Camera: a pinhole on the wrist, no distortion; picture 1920 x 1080 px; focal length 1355.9 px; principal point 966.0 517.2 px. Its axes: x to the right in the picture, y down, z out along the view. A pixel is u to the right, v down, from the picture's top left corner.
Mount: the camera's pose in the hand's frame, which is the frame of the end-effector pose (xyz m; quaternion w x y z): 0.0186 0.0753 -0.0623 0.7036 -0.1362 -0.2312 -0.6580
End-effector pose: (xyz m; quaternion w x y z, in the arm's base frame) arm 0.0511 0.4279 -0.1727 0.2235 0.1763 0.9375 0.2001
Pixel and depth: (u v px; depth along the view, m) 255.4 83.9 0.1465
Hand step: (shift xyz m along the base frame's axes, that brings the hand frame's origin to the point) 0.1028 0.1640 0.0974
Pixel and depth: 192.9 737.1 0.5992
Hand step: 0.2898 0.6736 0.0639
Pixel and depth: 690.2 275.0 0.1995
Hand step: 0.1300 0.1817 0.0409
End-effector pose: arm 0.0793 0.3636 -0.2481 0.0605 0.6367 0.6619 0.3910
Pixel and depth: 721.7 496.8 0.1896
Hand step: 0.2079 0.0018 0.0561
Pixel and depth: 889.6 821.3 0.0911
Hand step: 0.1052 0.0146 0.0755
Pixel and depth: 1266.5 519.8 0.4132
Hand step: 0.3623 0.0911 -0.1284
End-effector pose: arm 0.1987 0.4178 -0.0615 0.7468 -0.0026 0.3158 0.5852
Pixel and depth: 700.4 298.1 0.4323
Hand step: -0.2046 0.1070 0.3911
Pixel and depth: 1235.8 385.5 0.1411
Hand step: -0.0732 0.0514 0.1077
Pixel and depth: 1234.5 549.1 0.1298
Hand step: -0.0737 0.0632 0.0912
